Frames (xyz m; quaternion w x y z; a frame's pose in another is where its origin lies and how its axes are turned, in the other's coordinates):
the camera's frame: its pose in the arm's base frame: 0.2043 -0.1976 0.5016 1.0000 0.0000 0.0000 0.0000
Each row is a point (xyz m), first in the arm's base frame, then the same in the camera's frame.
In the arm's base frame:
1: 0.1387 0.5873 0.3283
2: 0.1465 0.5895 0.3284
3: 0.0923 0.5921 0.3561
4: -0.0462 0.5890 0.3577
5: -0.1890 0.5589 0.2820
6: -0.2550 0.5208 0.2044
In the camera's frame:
1: -0.0656 0.7849 -0.1733
2: -0.0578 0.7871 -0.1732
3: -0.1120 0.7897 -0.1455
4: -0.2505 0.7866 -0.1439
5: -0.3933 0.7565 -0.2196
6: -0.4593 0.7184 -0.2972

